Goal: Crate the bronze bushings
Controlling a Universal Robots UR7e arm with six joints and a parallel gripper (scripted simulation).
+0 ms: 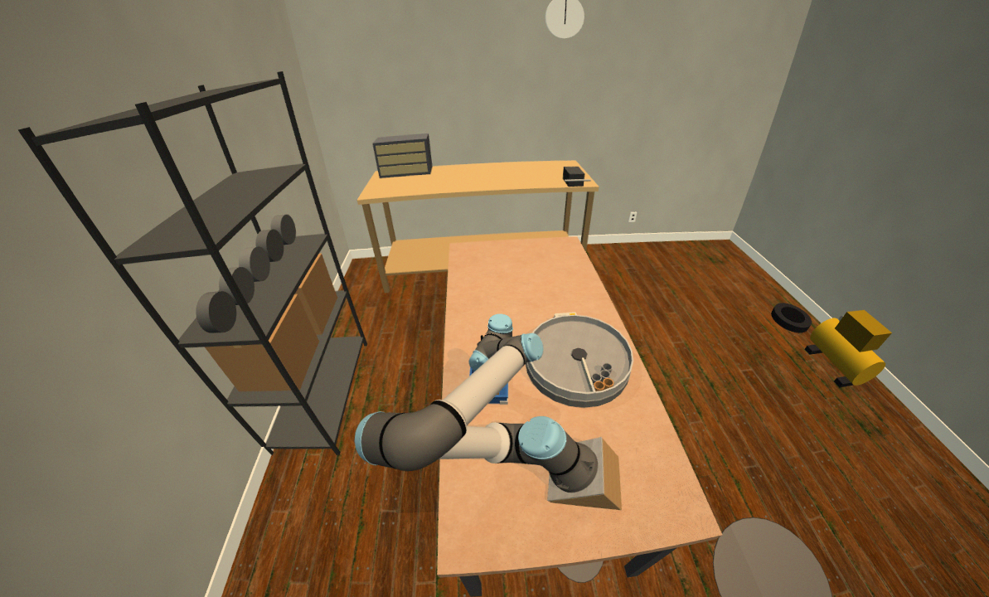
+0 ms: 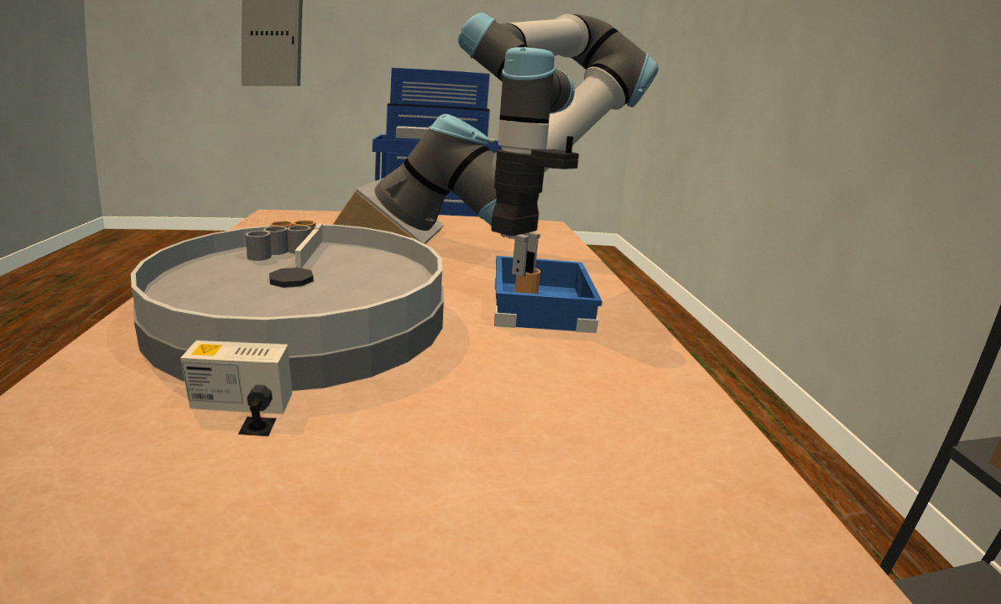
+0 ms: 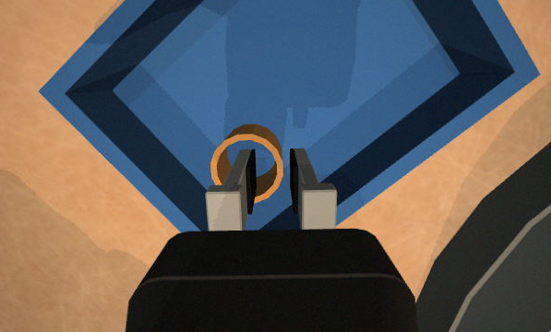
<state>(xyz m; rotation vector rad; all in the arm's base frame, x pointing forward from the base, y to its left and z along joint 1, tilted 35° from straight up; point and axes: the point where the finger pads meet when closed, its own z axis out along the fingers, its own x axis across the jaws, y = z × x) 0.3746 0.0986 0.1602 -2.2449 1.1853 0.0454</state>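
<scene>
My hand is 4 cm short of the blue crate, 2 cm to the right of it and 3 cm above it. Also, from my hand: turning table 7 cm ahead, 35 cm to the right, 1 cm below.
</scene>
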